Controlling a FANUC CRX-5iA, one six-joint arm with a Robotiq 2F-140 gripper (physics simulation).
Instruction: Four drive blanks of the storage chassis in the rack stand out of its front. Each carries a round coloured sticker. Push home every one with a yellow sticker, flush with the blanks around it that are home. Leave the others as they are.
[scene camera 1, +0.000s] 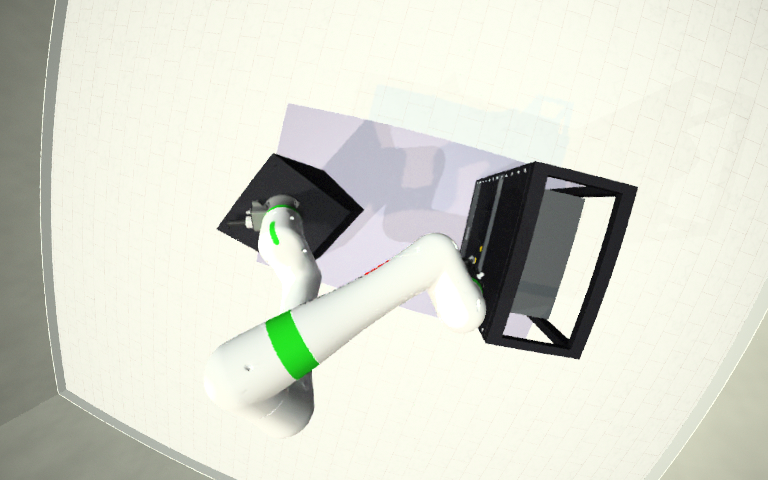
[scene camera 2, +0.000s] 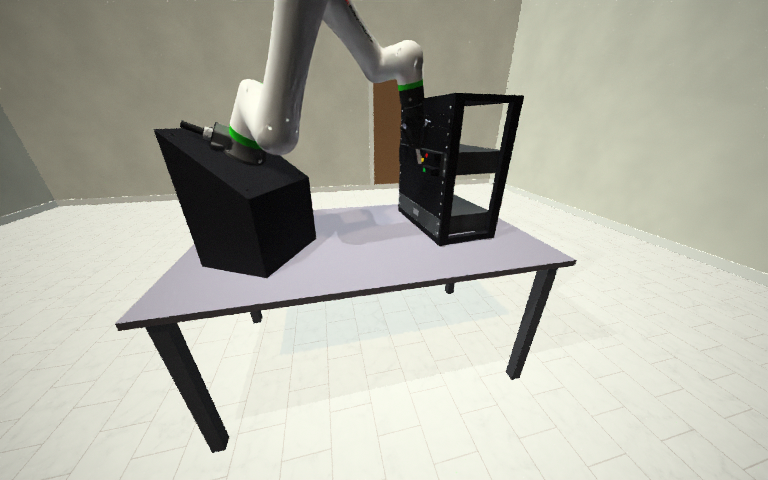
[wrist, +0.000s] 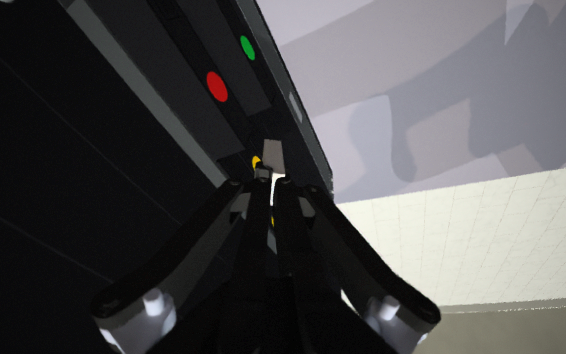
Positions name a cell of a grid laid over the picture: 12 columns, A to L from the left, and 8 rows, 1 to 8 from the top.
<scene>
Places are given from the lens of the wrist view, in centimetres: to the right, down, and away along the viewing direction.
gripper (wrist: F4): -1, -2, 22
black rack (wrist: C3): -9, -3, 12
</scene>
